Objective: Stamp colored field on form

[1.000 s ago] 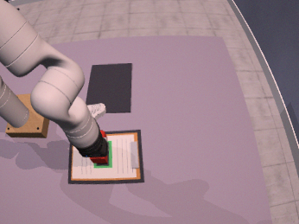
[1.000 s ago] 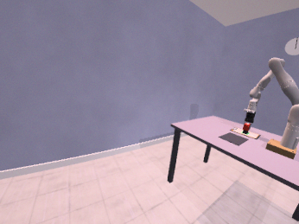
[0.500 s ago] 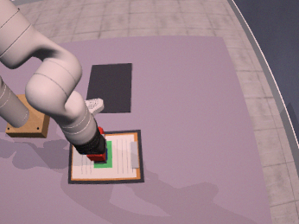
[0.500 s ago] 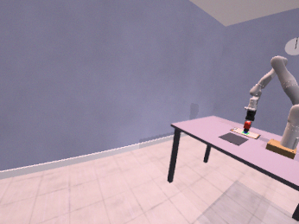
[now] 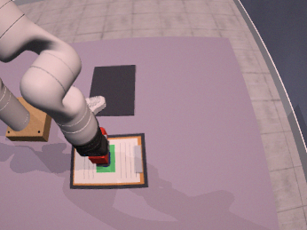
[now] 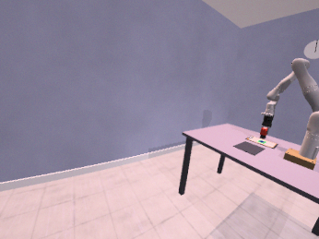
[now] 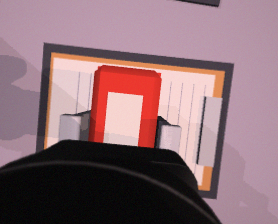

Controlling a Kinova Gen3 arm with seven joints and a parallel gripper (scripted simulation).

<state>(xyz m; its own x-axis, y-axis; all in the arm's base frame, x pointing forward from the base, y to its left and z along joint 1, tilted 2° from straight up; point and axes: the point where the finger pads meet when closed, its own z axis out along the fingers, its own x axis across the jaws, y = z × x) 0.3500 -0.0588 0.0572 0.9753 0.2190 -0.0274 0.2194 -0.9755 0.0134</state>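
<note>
The mat is 4 cm behind my hand, 27 cm to the left of it and 11 cm below it. From my hand the other things lie so: stamp 2 cm below; clipboard 2 cm ahead, 11 cm below.
</note>
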